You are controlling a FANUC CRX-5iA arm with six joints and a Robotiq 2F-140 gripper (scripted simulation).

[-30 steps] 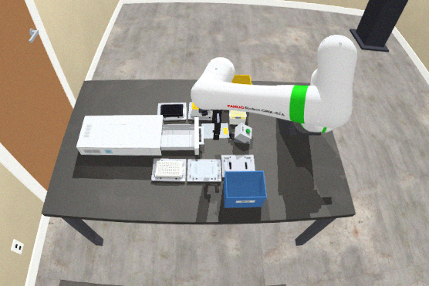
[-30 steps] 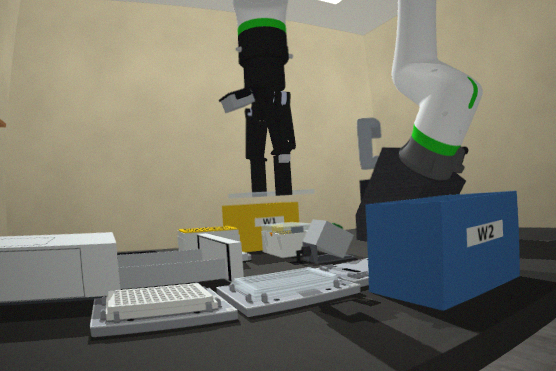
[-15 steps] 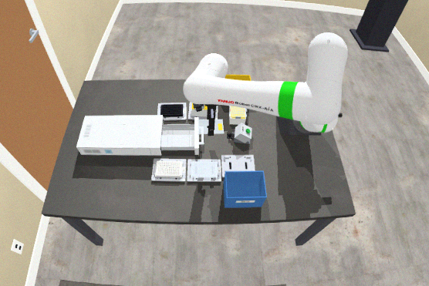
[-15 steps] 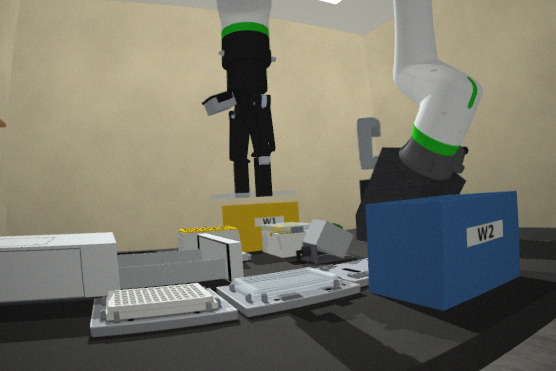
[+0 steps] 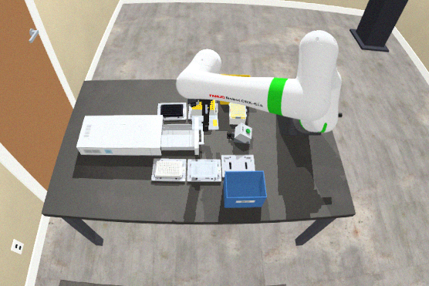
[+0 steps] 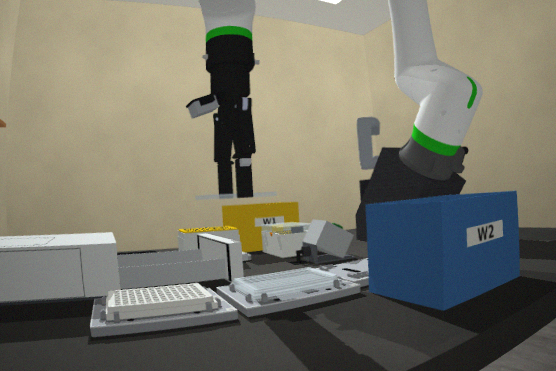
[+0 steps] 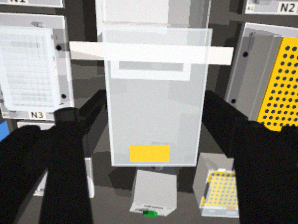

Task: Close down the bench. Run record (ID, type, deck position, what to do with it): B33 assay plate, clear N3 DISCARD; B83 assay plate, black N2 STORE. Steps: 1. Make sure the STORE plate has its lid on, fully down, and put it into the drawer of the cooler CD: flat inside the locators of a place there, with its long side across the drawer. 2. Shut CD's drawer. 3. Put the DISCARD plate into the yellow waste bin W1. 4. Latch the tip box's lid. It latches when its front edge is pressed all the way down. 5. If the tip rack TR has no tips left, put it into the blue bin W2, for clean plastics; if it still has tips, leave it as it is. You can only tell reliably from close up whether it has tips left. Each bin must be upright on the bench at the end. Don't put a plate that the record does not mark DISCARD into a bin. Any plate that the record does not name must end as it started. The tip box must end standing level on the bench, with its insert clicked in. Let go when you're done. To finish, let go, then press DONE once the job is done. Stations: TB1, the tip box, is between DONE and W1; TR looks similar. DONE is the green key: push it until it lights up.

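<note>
Right now the black assay plate is 18 cm ahead of my hand, 19 cm to the right of it and 15 cm below it. From my hand the other things lie so: cooler drawer (16 cm ahead, 13 cm below); tip rack TR (1 cm behind, 19 cm to the right, 11 cm below); translucent plate lid (2 cm below).
</note>
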